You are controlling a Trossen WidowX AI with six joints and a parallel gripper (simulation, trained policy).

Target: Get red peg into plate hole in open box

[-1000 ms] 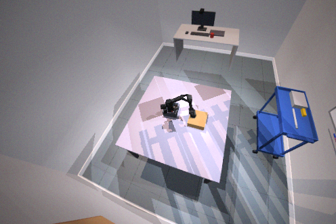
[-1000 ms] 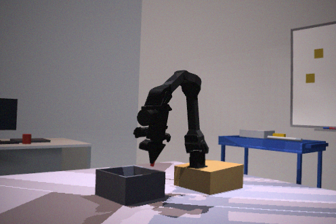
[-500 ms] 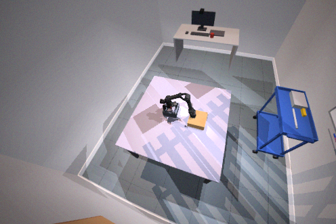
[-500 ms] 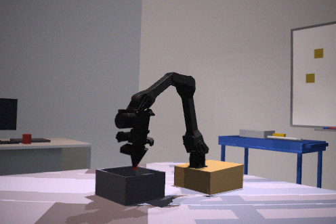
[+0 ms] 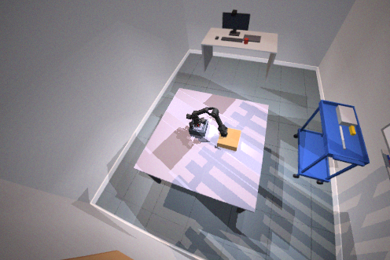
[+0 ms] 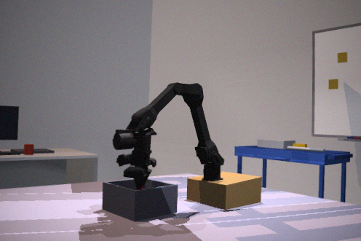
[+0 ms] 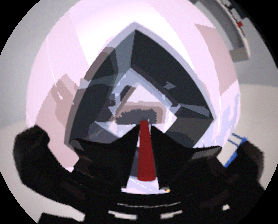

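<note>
Now: the red peg 20 mm above my gripper tip and 10 mm to the left of it. Round my gripper tip: plate 30 mm below; grey box 50 mm below.
</note>
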